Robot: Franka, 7 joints.
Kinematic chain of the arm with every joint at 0, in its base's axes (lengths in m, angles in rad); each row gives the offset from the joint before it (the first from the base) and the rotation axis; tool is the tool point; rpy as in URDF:
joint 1: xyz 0 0 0.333 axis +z
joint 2: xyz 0 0 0 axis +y
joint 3: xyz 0 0 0.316 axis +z
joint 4: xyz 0.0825 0 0 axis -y
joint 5: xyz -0.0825 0 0.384 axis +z
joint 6: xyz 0 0 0 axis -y
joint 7: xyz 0.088 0 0 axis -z
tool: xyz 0 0 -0.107 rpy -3.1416 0 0
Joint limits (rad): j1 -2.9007..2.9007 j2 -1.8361..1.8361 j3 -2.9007..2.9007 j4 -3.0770..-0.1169 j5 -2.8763..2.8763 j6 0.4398..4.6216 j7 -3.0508..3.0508
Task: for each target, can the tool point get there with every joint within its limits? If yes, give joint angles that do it. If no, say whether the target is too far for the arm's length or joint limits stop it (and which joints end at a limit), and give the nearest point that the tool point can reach.
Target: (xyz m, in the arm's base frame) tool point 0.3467 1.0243 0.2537
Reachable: no: too far | nearest point 0.2743 0.8104 0.2703 | short by 0.226 m
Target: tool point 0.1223 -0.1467 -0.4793
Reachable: no: joint limits stop it (at a limit: joint 2) | nearest point 0.1336 -0.1602 -0.3555 | short by 0.125 m
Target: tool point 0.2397 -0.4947 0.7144
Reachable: yes | joints -1.7900 0.3282 1.1447 -1.1095 -1.0240 0.9396 2.1107
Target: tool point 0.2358 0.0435 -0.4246
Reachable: no: joint limits stop it (at a limit: joint 2) | nearest point 0.2405 0.0444 -0.3594 | short by 0.065 m
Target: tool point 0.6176 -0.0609 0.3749
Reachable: yes | joints -0.9429 0.5810 1.1023 -2.0698 0.6704 3.5698 -0.6507
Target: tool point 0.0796 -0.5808 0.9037
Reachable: yes | joints 0.8739 -0.8391 -1.1100 -1.0680 0.7729 2.9785 1.7482
